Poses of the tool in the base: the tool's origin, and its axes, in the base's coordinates. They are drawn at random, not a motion.
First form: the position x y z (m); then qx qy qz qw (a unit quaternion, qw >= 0).
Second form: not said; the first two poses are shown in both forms.
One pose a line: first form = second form
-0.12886 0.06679 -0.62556 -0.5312 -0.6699 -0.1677 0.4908 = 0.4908 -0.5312 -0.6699 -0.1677 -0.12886 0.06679 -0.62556
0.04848 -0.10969 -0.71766 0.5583 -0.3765 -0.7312 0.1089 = 0.1089 0.5583 -0.3765 -0.7312 0.04848 -0.10969 -0.71766
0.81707 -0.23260 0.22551 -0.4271 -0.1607 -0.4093 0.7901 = 0.7901 -0.4271 -0.1607 -0.4093 0.81707 -0.23260 0.22551
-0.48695 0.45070 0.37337 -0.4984 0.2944 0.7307 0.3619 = 0.3619 -0.4984 0.2944 0.7307 -0.48695 0.45070 0.37337
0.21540 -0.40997 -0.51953 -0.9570 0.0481 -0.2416 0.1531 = 0.1531 -0.9570 0.0481 -0.2416 0.21540 -0.40997 -0.51953
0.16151 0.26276 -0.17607 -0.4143 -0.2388 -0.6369 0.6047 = 0.6047 -0.4143 -0.2388 -0.6369 0.16151 0.26276 -0.17607
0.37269 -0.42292 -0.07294 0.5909 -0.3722 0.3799 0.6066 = 0.6066 0.5909 -0.3722 0.3799 0.37269 -0.42292 -0.07294
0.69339 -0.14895 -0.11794 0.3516 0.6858 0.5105 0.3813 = 0.3813 0.3516 0.6858 0.5105 0.69339 -0.14895 -0.11794
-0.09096 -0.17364 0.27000 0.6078 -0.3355 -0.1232 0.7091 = 0.7091 0.6078 -0.3355 -0.1232 -0.09096 -0.17364 0.27000
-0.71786 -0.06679 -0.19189 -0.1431 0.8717 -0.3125 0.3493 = 0.3493 -0.1431 0.8717 -0.3125 -0.71786 -0.06679 -0.19189
